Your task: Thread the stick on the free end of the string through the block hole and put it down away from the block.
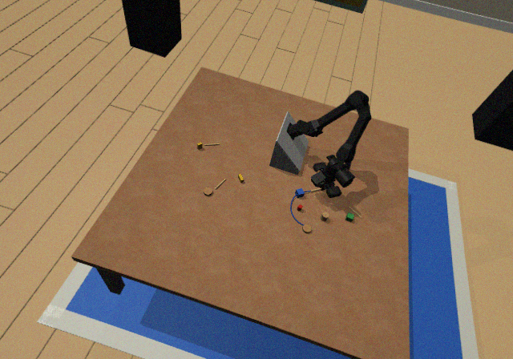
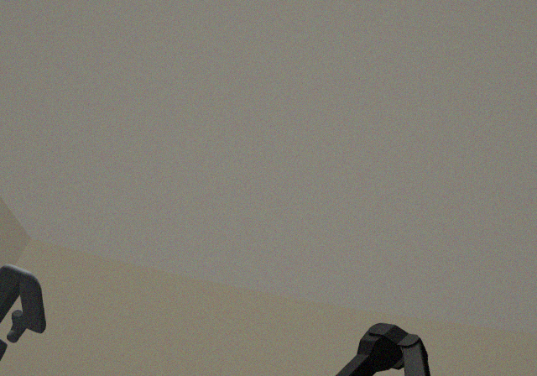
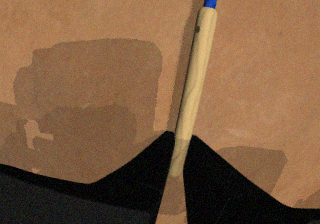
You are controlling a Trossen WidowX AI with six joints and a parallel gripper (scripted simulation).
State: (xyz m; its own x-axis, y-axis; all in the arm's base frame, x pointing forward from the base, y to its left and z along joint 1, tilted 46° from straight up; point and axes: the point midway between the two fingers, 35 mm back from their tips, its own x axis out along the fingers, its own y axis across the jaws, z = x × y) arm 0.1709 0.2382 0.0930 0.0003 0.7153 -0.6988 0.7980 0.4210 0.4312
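Now: the thin wooden stick 20 mm ahead of my gripper tip, 30 mm to the right of it and 10 mm above it. Round my gripper tip: wooden cylinder: 160 mm ahead, 40 mm to the left, 20 mm above; red peg: 150 mm ahead, 80 mm to the right, 10 mm above; blue cube: 80 mm ahead, 100 mm to the right, 20 mm above.
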